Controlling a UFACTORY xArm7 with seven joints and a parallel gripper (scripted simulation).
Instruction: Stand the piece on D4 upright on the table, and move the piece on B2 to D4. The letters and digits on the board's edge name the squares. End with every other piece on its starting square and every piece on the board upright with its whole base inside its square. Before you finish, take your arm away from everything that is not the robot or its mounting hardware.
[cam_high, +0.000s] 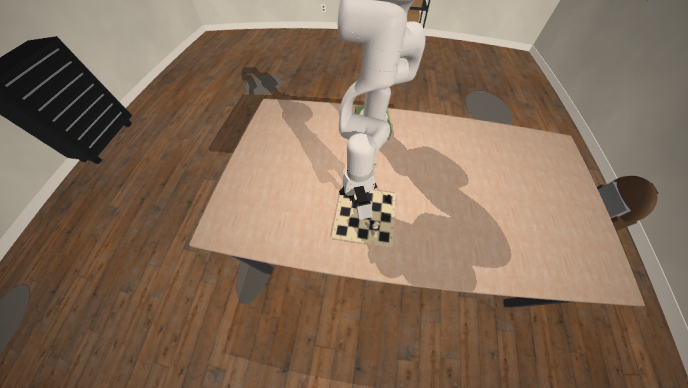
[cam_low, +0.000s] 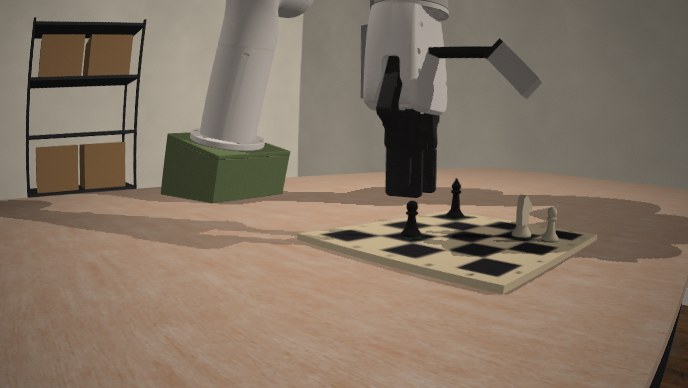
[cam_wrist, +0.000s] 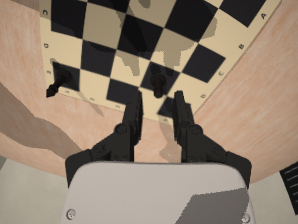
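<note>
Right now the black pawn is 4 cm below my hand. Round my hand: chessboard (6 cm below, 4 cm to the left, 3 cm ahead); white knight (9 cm to the left, 7 cm ahead, 4 cm below); black bishop (11 cm to the left, 5 cm behind, 4 cm below).
</note>
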